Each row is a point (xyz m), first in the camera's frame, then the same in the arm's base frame.
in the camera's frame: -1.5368 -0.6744 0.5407
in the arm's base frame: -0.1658 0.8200 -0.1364
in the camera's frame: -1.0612 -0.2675 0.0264
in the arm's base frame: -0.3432 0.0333 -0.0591
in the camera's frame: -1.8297 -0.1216 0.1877
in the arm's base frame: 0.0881 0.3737 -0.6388
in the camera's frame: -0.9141 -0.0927 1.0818
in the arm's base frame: 0.4122 0.4382 0.5979
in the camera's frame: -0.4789 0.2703 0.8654
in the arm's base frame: 0.4055 -0.1324 0.8036
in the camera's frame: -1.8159 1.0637 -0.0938
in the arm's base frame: 0.7485 -0.6089 -0.9262
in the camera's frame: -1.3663 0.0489 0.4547
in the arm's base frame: 0.2447 0.1946 -0.1304
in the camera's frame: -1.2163 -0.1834 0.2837
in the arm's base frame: -0.0737 0.1905 -0.0647
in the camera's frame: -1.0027 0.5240 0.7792
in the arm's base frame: 0.6840 -0.1170 0.2856
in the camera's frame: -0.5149 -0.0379 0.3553
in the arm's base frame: -0.1292 -0.1897 0.5441
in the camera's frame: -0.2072 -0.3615 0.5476
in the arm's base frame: -0.3267 0.0014 0.9452
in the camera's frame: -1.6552 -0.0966 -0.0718
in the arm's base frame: -0.1108 0.1311 -0.6319
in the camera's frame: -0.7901 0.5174 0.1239
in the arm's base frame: 0.1989 -0.5774 0.1203
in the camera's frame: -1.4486 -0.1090 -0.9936
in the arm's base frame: -0.7684 -0.4722 -0.9418
